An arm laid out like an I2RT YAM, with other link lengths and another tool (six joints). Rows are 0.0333 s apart.
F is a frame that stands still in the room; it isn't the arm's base.
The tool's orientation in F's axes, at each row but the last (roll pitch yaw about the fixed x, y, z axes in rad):
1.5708, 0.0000, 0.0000
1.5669, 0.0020, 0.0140
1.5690, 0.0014, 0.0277
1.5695, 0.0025, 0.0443
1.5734, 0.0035, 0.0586
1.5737, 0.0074, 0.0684
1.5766, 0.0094, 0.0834
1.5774, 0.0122, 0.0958
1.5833, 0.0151, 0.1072
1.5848, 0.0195, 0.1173
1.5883, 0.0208, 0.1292
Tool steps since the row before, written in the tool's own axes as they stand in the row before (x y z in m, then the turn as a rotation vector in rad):
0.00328, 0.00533, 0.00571, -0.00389, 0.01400, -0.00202
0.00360, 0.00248, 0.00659, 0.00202, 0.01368, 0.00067
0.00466, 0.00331, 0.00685, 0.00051, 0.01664, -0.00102
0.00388, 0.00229, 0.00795, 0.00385, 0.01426, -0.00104
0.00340, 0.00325, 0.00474, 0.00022, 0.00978, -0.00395
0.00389, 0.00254, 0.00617, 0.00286, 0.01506, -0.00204
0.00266, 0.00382, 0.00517, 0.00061, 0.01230, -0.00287
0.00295, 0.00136, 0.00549, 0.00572, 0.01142, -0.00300
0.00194, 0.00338, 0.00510, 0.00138, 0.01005, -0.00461
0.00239, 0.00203, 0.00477, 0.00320, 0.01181, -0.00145
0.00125, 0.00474, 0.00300, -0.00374, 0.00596, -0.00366
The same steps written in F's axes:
0.00328, -0.00571, 0.00533, -0.00389, 0.00202, 0.01400
0.00370, -0.00653, 0.00250, 0.00206, -0.00059, 0.01368
0.00485, -0.00671, 0.00332, 0.00050, 0.00106, 0.01664
0.00423, -0.00777, 0.00229, 0.00383, 0.00123, 0.01425
0.00368, -0.00454, 0.00323, 0.00002, 0.00393, 0.00979
0.00432, -0.00590, 0.00249, 0.00283, 0.00219, 0.01504
0.00312, -0.00495, 0.00376, 0.00049, 0.00285, 0.01231
0.00348, -0.00519, 0.00129, 0.00555, 0.00347, 0.01137
0.00253, -0.00490, 0.00329, 0.00104, 0.00462, 0.01008
0.00297, -0.00448, 0.00192, 0.00326, 0.00168, 0.01176
0.00173, -0.00288, 0.00466, -0.00404, 0.00306, 0.00610

